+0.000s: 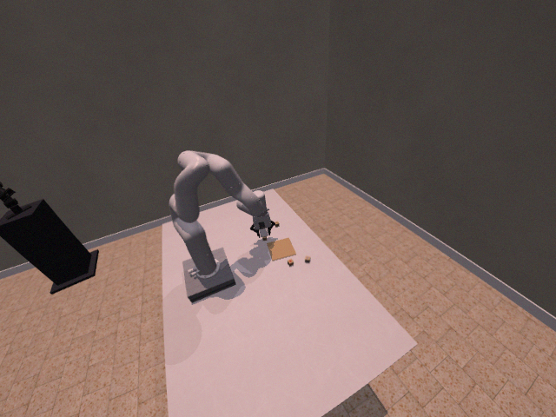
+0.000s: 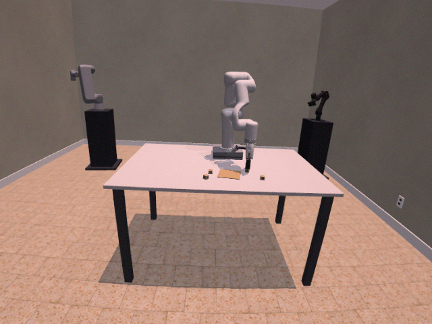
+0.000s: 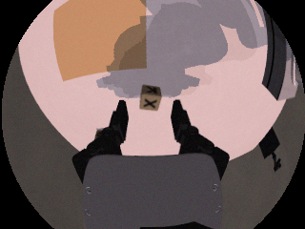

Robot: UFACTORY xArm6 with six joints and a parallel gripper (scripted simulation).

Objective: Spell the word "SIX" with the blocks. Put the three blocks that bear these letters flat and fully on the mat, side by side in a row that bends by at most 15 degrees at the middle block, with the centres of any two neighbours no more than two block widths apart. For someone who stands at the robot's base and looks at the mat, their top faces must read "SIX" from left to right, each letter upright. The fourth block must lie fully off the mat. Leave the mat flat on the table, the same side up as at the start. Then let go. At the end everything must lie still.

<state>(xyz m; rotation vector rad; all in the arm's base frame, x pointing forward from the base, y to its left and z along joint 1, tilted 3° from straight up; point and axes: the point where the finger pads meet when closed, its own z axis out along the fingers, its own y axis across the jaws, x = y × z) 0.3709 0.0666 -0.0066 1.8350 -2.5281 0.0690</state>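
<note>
Now: hand 13 cm to the left of the tan mat, 5 cm above it and 4 cm short of it.
</note>
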